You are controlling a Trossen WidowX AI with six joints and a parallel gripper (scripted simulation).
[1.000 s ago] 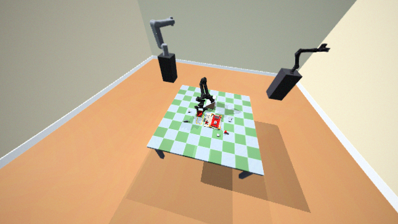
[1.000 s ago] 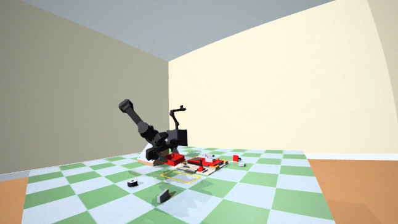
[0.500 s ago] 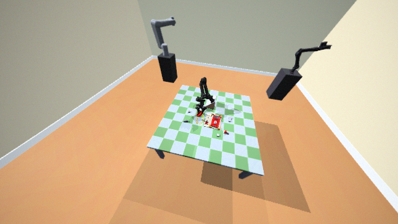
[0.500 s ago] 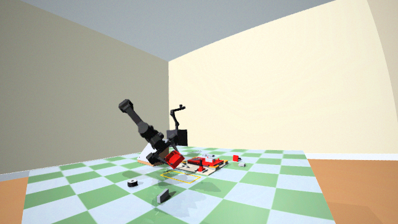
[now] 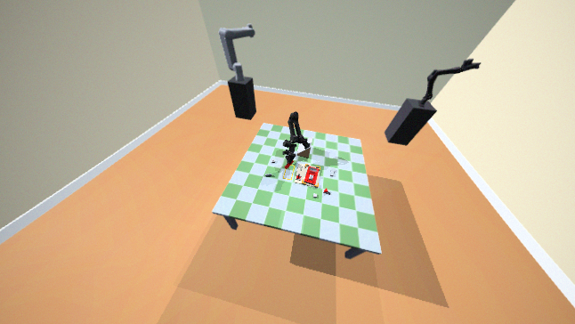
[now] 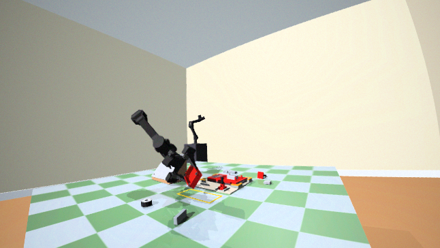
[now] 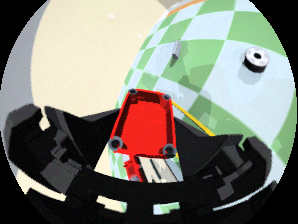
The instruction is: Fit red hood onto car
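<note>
The red hood is 1 cm to the left of my gripper tip. Round my gripper tip: grey engine block (24 cm to the left, 6 cm below, 6 cm ahead); then black wheel (17 cm to the right, 8 cm below, 7 cm behind); then beige jig (22 cm to the left, 8 cm below, 2 cm ahead).
</note>
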